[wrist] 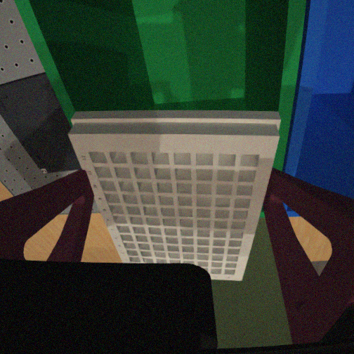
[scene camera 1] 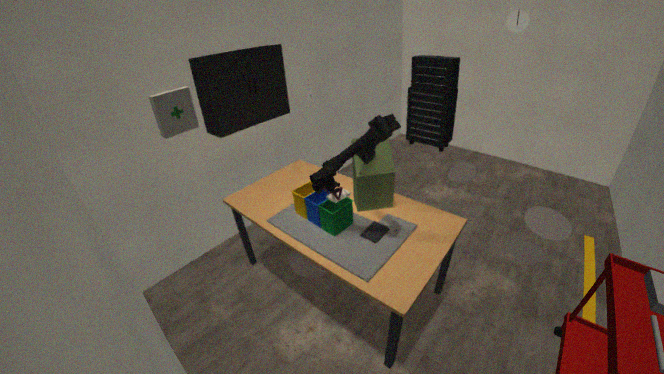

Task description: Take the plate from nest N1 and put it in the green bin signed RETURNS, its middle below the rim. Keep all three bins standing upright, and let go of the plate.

Labels:
green bin: wrist; scene camera 1
same spot on green bin: (wrist: 94,62) = (scene camera 1: 339,215)

